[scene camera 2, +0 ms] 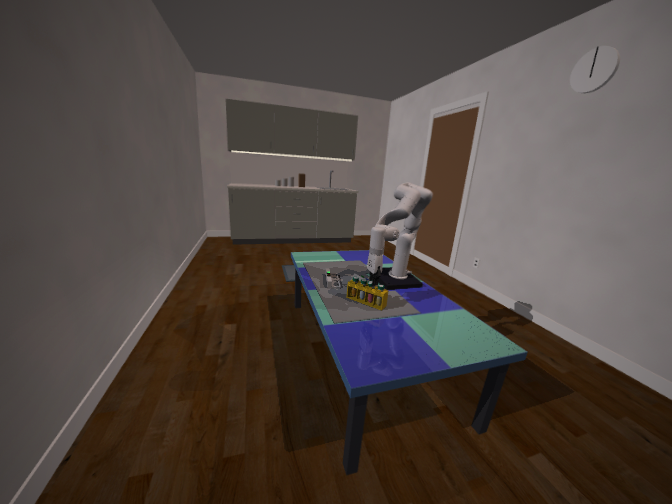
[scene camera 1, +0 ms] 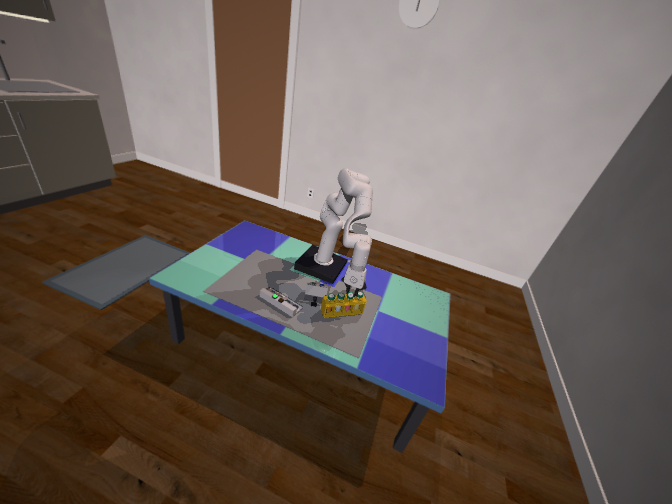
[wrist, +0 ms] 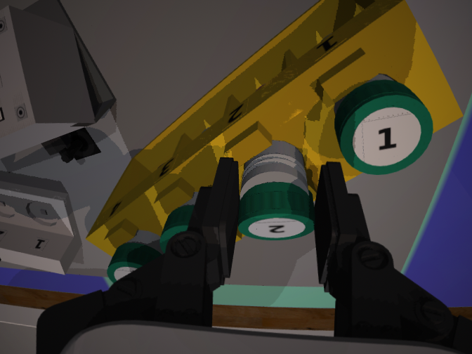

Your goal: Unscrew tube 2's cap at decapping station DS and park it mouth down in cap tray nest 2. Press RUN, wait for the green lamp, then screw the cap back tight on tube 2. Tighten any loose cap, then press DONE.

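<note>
My gripper [scene camera 1: 355, 291] [scene camera 2: 373, 277] [wrist: 277, 186] is shut on the green cap of tube 2 [wrist: 275, 197], its black fingers on either side. The cap has a white label reading 2. Part of the clear tube body [wrist: 272, 162] shows below it at the yellow rack [scene camera 1: 343, 313] [scene camera 2: 369, 297] [wrist: 295, 115]. How tight the cap is cannot be seen. A dark clamp [wrist: 72, 145] [scene camera 1: 314, 303] sits beside a pale station box [wrist: 47, 70]. A pale cap tray [wrist: 40, 215] with a nest marked 1 shows at the lower left in the wrist view.
Tube 1's green cap [wrist: 387, 135] is close right of the fingers. Two more green caps [wrist: 177, 220] [wrist: 130, 270] stand left, partly behind the left finger. A low pale unit [scene camera 1: 287, 308] lies left of the rack, with a bright green light [scene camera 1: 275, 296] [scene camera 2: 328, 272].
</note>
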